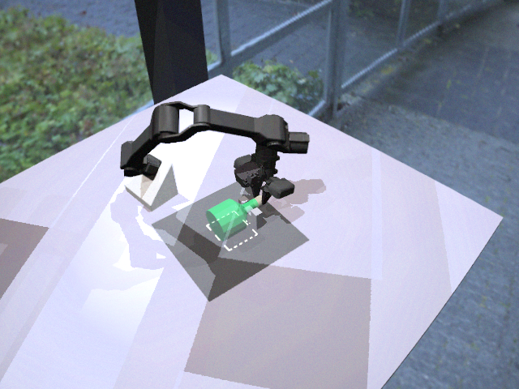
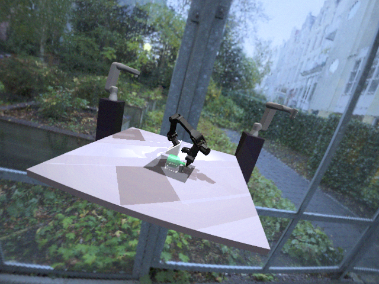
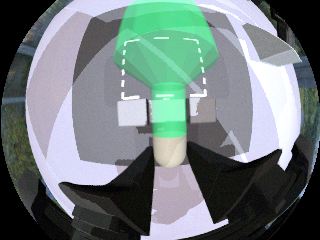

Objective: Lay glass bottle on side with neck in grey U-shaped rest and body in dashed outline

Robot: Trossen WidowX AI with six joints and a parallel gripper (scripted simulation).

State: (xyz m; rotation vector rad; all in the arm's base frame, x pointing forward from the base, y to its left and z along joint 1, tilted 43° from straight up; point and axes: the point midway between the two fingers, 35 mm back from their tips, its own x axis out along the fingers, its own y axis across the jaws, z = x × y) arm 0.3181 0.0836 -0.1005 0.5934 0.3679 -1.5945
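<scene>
My gripper tip is now 1 cm past the glass bottle and 5 cm to the left of it. From my gripper tip the other things lie so: mat 2 cm behind, 11 cm to the right, 5 cm below.
</scene>
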